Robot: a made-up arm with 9 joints. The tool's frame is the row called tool.
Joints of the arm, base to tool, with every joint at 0 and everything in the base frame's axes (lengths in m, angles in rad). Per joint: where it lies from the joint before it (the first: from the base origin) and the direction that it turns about. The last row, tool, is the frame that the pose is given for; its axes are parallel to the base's.
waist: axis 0 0 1 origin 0 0 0.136
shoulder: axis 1 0 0 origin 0.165 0.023 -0.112
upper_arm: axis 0 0 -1 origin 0.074 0.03 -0.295
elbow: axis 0 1 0 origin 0.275 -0.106 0.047
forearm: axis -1 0 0 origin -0.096 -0.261 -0.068
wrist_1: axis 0 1 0 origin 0.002 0.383 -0.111
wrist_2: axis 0 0 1 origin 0.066 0.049 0.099
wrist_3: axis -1 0 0 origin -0.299 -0.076 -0.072
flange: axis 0 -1 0 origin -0.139 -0.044 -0.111
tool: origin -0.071 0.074 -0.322
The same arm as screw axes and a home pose.
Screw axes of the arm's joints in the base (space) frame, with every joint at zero. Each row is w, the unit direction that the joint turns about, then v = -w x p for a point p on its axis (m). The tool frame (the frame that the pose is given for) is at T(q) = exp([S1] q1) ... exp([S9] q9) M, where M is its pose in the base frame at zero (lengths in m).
S1 = (0, 0, 1, 0, 0, 0)
S2 = (1, 0, 0, 0, 0.024, -0.023)
S3 = (0, 0, -1, -0.053, 0.239, 0)
S4 = (0, 1, 0, 0.224, 0, 0.514)
S5 = (-1, 0, 0, 0, 0.292, -0.314)
S6 = (0, 1, 0, 0.403, 0, 0.42)
S7 = (0, 0, 1, 0.118, -0.486, 0)
S8 = (-1, 0, 0, 0, 0.376, 0.042)
S9 = (0, -1, 0, -0.487, 0, -0.048)
M: xyz -0.023 0.072 -0.809 (m) rpy 0 0 0 (rad, as in URDF)

